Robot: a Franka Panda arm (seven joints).
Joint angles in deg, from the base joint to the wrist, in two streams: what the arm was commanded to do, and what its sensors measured. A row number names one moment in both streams.
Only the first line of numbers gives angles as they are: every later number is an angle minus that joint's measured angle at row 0.
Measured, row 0:
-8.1 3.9 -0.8 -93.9 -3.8 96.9 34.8
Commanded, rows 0 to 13:
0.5 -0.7 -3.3 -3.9 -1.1 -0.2 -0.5
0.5 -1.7 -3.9 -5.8 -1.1 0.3 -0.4
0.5 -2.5 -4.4 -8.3 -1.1 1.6 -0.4
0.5 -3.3 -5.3 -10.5 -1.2 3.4 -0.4
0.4 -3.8 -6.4 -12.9 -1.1 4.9 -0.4
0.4 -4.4 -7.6 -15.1 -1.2 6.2 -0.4
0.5 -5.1 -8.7 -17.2 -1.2 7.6 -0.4
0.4 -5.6 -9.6 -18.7 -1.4 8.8 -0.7
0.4 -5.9 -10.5 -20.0 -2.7 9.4 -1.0
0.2 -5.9 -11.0 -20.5 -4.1 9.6 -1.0
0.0 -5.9 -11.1 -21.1 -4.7 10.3 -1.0
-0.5 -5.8 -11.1 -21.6 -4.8 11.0 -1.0
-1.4 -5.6 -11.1 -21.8 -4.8 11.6 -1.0
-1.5 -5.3 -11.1 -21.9 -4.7 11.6 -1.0
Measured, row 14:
-0.5 -4.2 -11.4 -19.9 -3.8 9.8 -0.3
